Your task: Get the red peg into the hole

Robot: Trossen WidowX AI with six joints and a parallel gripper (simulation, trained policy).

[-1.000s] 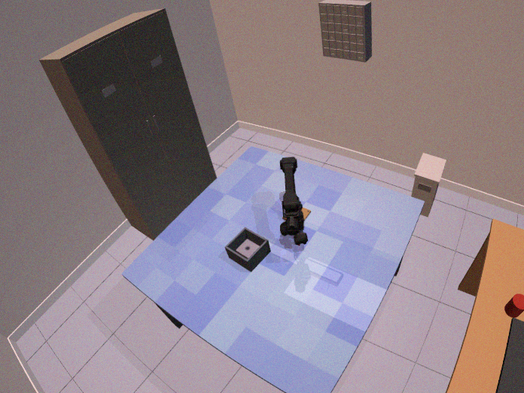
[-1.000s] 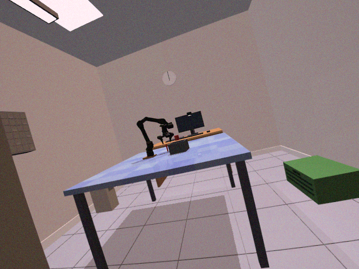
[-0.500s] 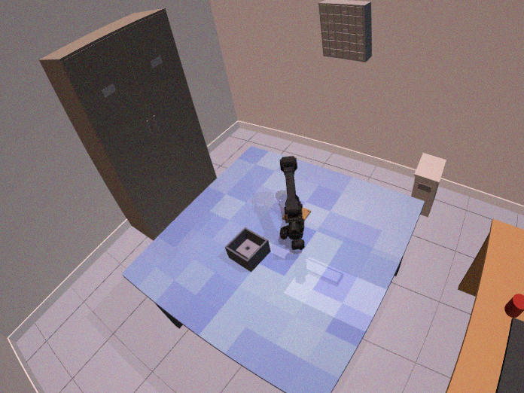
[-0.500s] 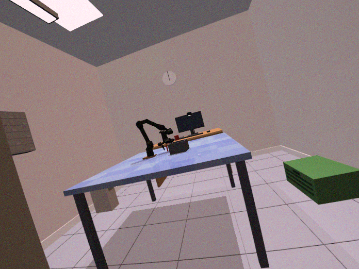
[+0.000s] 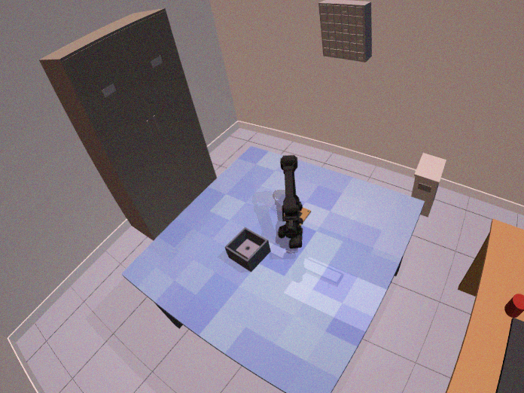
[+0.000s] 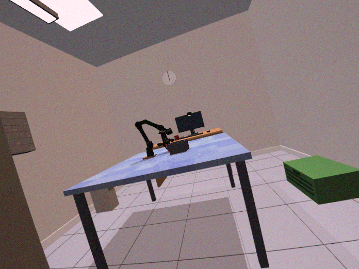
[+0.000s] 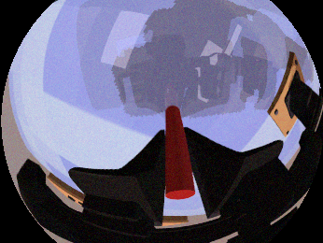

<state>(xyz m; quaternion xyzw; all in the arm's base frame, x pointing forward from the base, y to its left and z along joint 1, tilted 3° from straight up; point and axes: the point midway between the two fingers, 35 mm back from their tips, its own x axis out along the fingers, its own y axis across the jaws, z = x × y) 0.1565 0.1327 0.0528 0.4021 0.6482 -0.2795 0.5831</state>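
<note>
The pale plate lies 19 cm ahead of my gripper tip, 20 cm to the right of it and 3 cm above it. The rest, counted from my gripper tip: dark box 19 cm ahead, 20 cm to the right, 1 cm above; red peg 1 cm to the right, 2 cm above.
</note>
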